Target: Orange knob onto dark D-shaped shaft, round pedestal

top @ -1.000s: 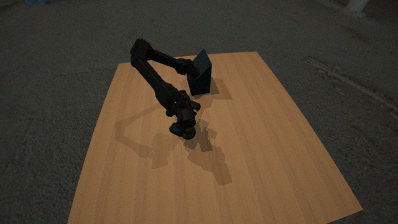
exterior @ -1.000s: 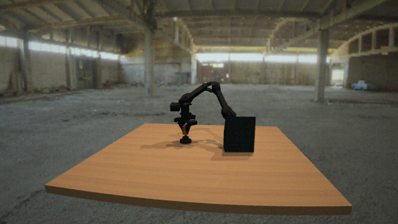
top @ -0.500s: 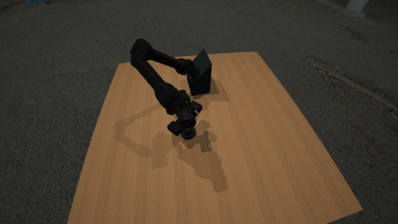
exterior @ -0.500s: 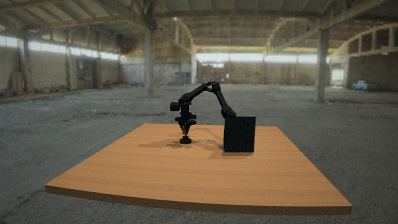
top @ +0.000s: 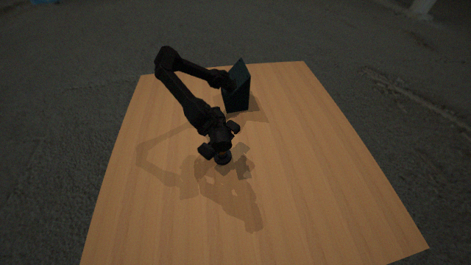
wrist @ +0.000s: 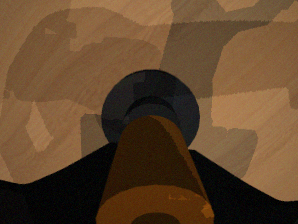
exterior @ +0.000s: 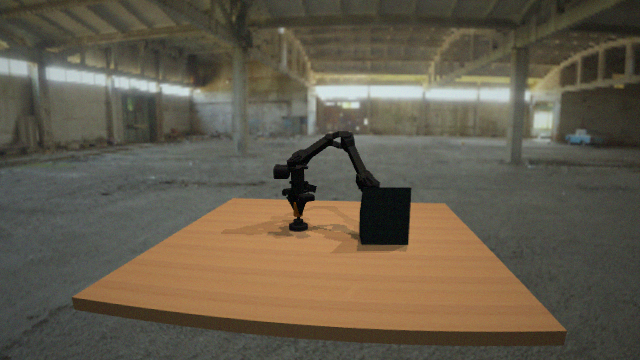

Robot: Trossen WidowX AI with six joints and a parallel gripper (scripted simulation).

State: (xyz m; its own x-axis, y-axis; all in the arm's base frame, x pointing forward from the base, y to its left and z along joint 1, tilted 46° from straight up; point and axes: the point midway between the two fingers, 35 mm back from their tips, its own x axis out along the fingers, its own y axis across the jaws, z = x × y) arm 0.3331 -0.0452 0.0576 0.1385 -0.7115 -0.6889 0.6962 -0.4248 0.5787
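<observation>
Now: gripper tip 2 cm below the orange knob. The rest, counted from my gripper tip: dark round pedestal (4 cm below).
</observation>
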